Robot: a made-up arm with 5 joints.
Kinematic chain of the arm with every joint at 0, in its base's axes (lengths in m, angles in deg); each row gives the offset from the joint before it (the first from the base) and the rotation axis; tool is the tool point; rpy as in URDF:
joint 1: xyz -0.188 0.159 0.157 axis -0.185 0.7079 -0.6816
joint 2: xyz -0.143 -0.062 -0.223 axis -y
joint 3: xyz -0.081 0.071 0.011 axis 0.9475 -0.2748 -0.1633
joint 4: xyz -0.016 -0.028 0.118 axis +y
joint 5: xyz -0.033 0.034 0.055 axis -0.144 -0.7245 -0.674
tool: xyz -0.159 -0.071 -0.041 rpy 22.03 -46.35 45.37
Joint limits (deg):
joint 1: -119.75..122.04
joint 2: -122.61..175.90
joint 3: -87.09..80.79
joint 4: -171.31..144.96
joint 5: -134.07..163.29
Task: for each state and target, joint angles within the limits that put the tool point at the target. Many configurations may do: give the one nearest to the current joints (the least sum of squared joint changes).
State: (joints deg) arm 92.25 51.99 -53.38 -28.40 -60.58
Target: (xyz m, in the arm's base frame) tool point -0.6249 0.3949 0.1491
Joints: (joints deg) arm 45.81 57.24 -60.42 -47.35 -54.75
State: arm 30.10 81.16 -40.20 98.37 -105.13
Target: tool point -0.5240 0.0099 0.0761
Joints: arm 10.72 51.45 9.29 82.34 -75.72
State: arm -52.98 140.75 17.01 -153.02 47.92
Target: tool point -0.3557 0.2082 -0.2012
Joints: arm -32.61 144.02 -26.44 -154.66 64.28
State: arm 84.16 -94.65 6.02 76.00 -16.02
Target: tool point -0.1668 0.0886 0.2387
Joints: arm 82.06 -47.55 0.08 72.94 -11.81
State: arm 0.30 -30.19 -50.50 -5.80 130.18
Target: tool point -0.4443 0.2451 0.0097
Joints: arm 26.81 -7.30 -49.03 -16.35 115.90
